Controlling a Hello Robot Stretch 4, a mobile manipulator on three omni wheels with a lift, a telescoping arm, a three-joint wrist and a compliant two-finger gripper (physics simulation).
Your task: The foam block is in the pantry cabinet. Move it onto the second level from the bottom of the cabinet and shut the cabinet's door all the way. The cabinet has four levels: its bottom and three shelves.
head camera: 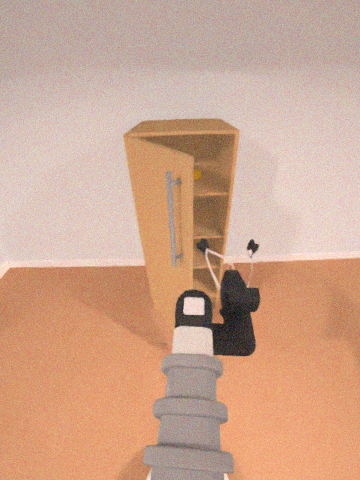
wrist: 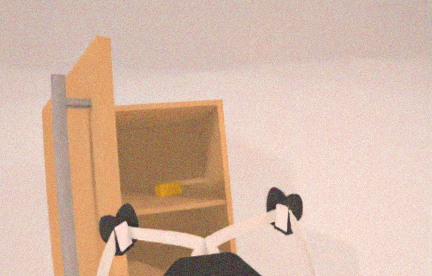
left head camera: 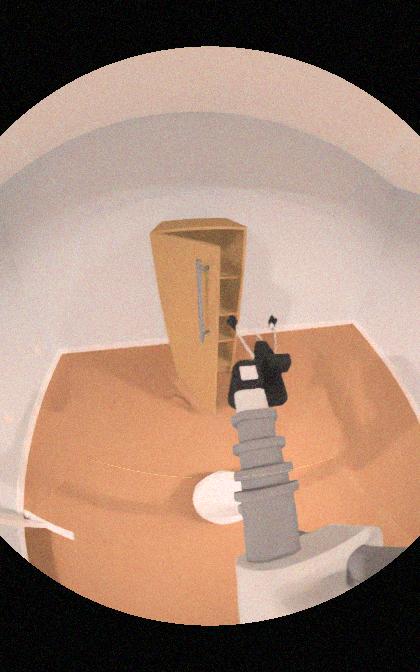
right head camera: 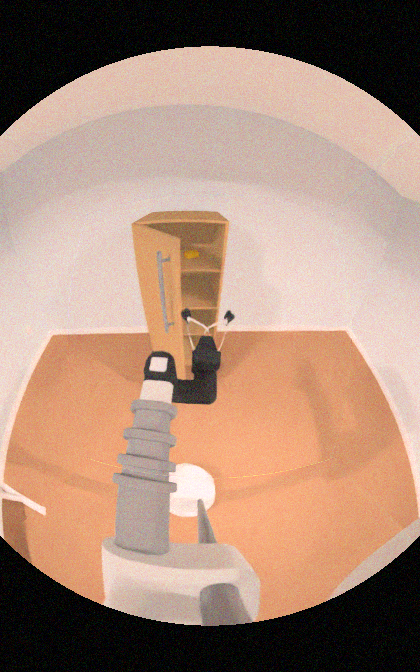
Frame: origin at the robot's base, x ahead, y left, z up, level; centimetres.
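Where they show: gripper, fingertip midpoint: [head camera: 227, 241] [wrist: 202, 211].
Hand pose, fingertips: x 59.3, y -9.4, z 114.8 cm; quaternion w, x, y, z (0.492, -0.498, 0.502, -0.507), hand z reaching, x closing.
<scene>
After its pixels a point has its place.
The yellow foam block [head camera: 198, 174] @[x 141.3, y -0.6, z 107.0 cm] [right head camera: 191, 254] [wrist: 168, 189] @[x 139.4, y 2.7, z 106.5 cm] lies on the top shelf of the wooden cabinet [head camera: 182, 126] @[x 131.6, y 8.5, z 137.3 cm] [left head camera: 197, 224] [right head camera: 180, 216] [wrist: 170, 105] @[x 116.4, y -2.7, z 136.2 cm], the highest level. It does not show in the left head view. The door [head camera: 155, 210] @[x 88.9, y 18.3, z 108.7 cm] [left head camera: 185, 300] [right head camera: 150, 280] [wrist: 102, 125] @[x 68.0, y 2.5, z 125.0 cm] is hinged on the left and stands partly open, covering the left part of the opening. It bears a long grey handle [head camera: 171, 220] @[x 68.3, y 8.4, z 116.3 cm] [left head camera: 200, 300] [right head camera: 162, 290] [wrist: 60, 175] @[x 68.2, y 8.4, z 119.1 cm]. My gripper [head camera: 227, 246] @[x 59.3, y -9.4, z 114.8 cm] [left head camera: 252, 321] [right head camera: 207, 315] [wrist: 202, 211] @[x 59.3, y -9.4, z 114.8 cm] is open and empty, in front of the cabinet's right side, apart from the block.
The cabinet stands near the back wall [head camera: 300, 175] @[x 181.3, y -87.3, z 94.3 cm] [wrist: 350, 150] @[x 182.9, y -105.7, z 112.6 cm]. My telescoping arm [head camera: 192, 400] @[x 15.8, y -0.3, z 126.6 cm] [left head camera: 270, 525] [right head camera: 142, 515] reaches forward over the orange floor [head camera: 300, 400] @[x 47.6, y -70.0, z -2.7 cm]. A white rounded object [left head camera: 217, 497] [right head camera: 192, 490] shows low beside the arm.
</scene>
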